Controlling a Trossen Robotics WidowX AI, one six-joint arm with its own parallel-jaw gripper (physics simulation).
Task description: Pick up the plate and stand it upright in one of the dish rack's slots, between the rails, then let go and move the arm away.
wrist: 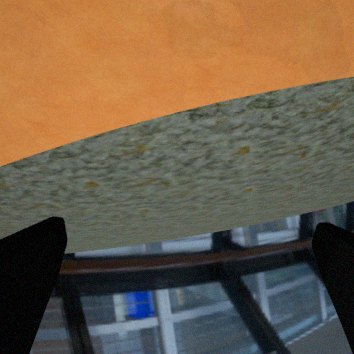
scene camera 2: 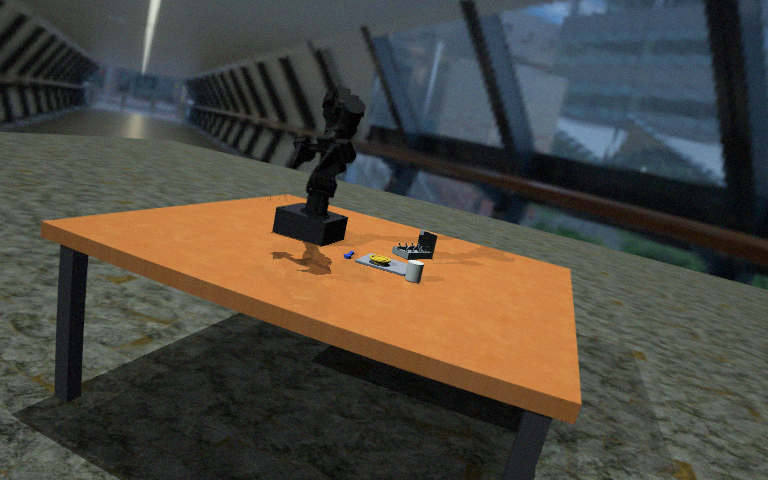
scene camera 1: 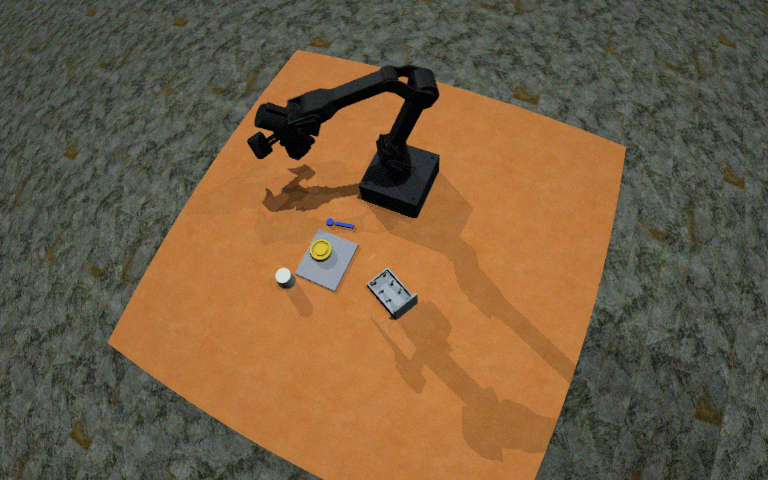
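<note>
A yellow round plate (scene camera 1: 320, 249) (scene camera 2: 380, 259) lies flat on a grey square board (scene camera 1: 334, 278) (scene camera 2: 396, 268). The grey dish rack (scene camera 1: 406, 306) (scene camera 2: 427, 244) stands apart from the board, with short dark pegs and one raised end wall; no plate shows in it. My black gripper (scene camera 1: 278, 148) (wrist: 194, 235) is open and empty. It hangs high above the table, well away from the plate and the rack. In the wrist view its two fingers stand wide apart, and the plate and the rack do not show there.
A white cup (scene camera 1: 284, 277) (scene camera 2: 414, 271) stands beside the board, on the side away from the rack. A small blue spoon-like thing (scene camera 1: 344, 225) (scene camera 2: 348, 254) lies between the board and the arm's black base (scene camera 1: 396, 183) (scene camera 2: 309, 223). All stand on an orange table (scene camera 1: 226, 339) (scene camera 2: 481, 328).
</note>
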